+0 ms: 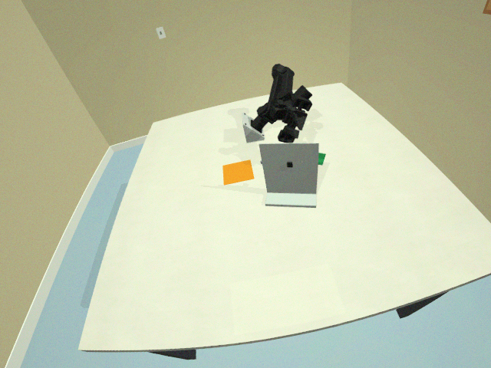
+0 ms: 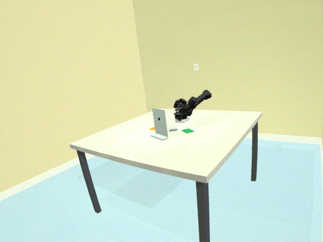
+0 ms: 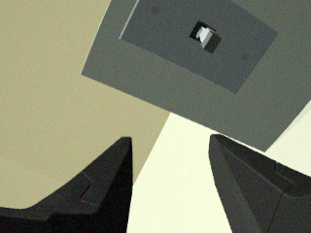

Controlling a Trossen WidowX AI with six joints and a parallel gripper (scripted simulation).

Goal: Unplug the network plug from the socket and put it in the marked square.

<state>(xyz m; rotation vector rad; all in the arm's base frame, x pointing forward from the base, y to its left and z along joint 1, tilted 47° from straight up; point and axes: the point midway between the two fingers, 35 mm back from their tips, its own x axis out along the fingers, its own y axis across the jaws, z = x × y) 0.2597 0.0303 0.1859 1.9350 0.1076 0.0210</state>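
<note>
Now: the network plug 110 mm ahead of my gripper tip, 40 mm to the right of it and 20 mm below it. From my gripper tip the other things lie so: orange square 240 mm to the right, 160 mm below, 30 mm behind; then green square 160 mm below, 70 mm behind, 60 mm to the left; then grey upright panel 130 mm ahead, 70 mm below, 50 mm to the right.
</note>
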